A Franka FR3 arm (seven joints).
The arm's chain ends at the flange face. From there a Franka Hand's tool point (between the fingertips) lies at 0.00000 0.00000 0.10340 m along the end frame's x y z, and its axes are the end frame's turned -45 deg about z.
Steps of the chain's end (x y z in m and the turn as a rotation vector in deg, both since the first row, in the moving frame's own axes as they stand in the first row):
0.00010, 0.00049, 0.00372, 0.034, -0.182, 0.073
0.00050, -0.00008, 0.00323, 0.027, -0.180, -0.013
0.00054, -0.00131, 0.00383, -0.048, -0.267, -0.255
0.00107, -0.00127, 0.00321, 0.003, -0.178, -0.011
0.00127, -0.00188, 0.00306, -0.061, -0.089, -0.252
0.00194, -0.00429, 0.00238, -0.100, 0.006, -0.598
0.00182, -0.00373, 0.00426, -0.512, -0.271, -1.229
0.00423, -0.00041, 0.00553, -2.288, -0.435, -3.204
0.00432, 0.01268, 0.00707, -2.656, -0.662, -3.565
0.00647, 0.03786, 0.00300, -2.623, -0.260, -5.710
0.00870, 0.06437, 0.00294, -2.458, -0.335, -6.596
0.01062, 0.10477, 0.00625, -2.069, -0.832, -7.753
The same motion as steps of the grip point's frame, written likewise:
-0.00046, 0.00014, 0.00372, 0.153, -0.105, 0.073
0.00021, 0.00003, 0.00323, 0.146, -0.108, -0.013
0.00091, -0.00082, 0.00383, 0.155, -0.223, -0.255
0.00143, -0.00037, 0.00321, 0.128, -0.124, -0.011
0.00204, -0.00047, 0.00306, 0.020, -0.106, -0.252
0.00429, -0.00153, 0.00238, -0.075, -0.066, -0.598
0.00293, -0.00103, 0.00425, -0.170, -0.554, -1.229
-0.00012, 0.00516, 0.00544, -1.310, -1.925, -3.204
-0.01006, 0.01469, 0.00695, -1.410, -2.346, -3.565
-0.02572, 0.03454, 0.00289, -1.671, -2.039, -5.710
-0.04276, 0.05458, 0.00284, -1.501, -1.975, -6.596
-0.07016, 0.08342, 0.00617, -0.875, -2.051, -7.753

